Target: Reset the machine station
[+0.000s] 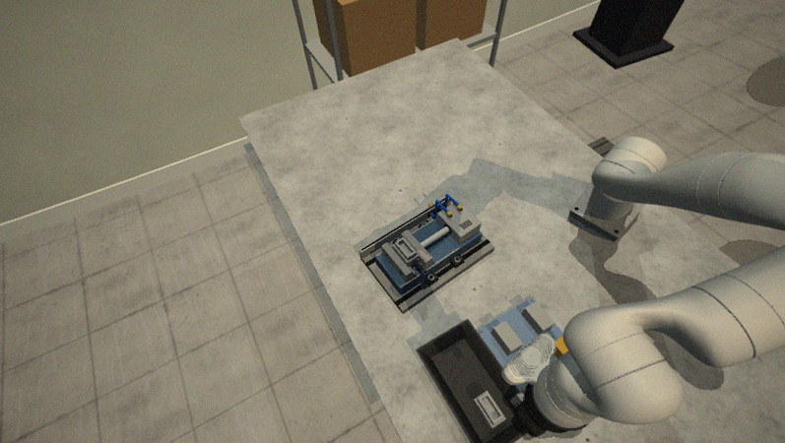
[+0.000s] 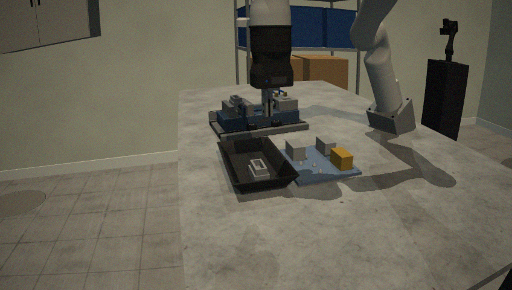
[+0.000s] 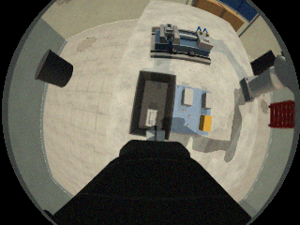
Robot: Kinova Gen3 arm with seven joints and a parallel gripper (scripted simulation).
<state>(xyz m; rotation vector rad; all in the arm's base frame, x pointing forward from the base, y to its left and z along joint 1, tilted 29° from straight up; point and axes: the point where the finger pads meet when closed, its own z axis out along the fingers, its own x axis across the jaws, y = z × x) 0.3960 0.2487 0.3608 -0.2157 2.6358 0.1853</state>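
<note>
My hand is 380 mm to the left of the fixed jaw, 100 mm above it and 70 mm short of it. The rest, counted from my hand: gray blank: 150 mm below, 130 mm to the right, 90 mm behind; brass blank: 190 mm behind, 150 mm below, 50 mm to the right; infeed plate: 180 mm below, 140 mm behind, 90 mm to the right.
</note>
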